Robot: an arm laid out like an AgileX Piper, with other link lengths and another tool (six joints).
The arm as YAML. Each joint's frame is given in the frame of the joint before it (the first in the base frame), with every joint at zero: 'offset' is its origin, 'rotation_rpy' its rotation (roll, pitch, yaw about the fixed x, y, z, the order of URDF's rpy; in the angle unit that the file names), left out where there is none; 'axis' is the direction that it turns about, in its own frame. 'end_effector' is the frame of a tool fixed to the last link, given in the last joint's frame.
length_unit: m
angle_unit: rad
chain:
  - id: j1
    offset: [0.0, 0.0, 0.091]
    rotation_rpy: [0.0, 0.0, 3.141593]
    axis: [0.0, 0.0, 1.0]
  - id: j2
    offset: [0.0, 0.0, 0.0]
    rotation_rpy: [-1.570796, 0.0, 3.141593]
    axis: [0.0, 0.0, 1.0]
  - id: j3
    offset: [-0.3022, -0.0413, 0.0]
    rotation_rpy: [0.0, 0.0, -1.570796]
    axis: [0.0, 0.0, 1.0]
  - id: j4
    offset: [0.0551, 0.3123, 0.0]
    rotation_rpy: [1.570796, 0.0, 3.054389]
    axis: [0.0, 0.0, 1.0]
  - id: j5
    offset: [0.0, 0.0, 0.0]
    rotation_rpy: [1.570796, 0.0, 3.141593]
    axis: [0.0, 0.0, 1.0]
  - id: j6
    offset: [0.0, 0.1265, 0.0]
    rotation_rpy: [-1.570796, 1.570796, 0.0]
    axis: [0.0, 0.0, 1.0]
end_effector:
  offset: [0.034, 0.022, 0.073]
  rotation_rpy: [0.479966, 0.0, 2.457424]
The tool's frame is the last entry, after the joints.
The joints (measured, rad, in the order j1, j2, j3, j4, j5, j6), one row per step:
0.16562, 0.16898, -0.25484, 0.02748, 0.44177, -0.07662
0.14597, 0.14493, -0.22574, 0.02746, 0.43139, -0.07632
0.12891, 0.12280, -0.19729, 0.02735, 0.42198, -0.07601
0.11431, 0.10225, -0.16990, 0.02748, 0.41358, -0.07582
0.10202, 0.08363, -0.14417, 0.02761, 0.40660, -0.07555
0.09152, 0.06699, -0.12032, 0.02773, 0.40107, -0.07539
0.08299, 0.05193, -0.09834, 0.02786, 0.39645, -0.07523
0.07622, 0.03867, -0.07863, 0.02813, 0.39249, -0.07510
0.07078, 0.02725, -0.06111, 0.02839, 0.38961, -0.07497
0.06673, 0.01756, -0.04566, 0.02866, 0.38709, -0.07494
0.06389, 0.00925, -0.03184, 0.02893, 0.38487, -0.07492
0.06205, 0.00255, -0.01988, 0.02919, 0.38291, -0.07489
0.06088, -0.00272, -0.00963, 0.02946, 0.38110, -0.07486
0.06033, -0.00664, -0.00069, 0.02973, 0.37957, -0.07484
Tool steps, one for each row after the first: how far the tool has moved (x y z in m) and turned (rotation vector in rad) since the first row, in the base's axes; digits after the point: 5 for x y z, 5 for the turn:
-0.00133, -0.00428, -0.00758, 0.00114, -0.00521, -0.02001
-0.00249, -0.00795, -0.01546, 0.00178, -0.00823, -0.03743
-0.00351, -0.01104, -0.02336, 0.00228, -0.00974, -0.05228
-0.00442, -0.01361, -0.03112, 0.00262, -0.00956, -0.06481
-0.00522, -0.01580, -0.03863, 0.00264, -0.00787, -0.07549
-0.00592, -0.01756, -0.04572, 0.00262, -0.00556, -0.08418
-0.00651, -0.01893, -0.05218, 0.00270, -0.00304, -0.09106
-0.00702, -0.02003, -0.05812, 0.00270, 0.00020, -0.09659
-0.00743, -0.02085, -0.06344, 0.00263, 0.00345, -0.10069
-0.00776, -0.02141, -0.06829, 0.00254, 0.00675, -0.10357
-0.00801, -0.02177, -0.07257, 0.00246, 0.01006, -0.10545
-0.00819, -0.02200, -0.07632, 0.00241, 0.01325, -0.10666
-0.00833, -0.02210, -0.07973, 0.00231, 0.01675, -0.10724

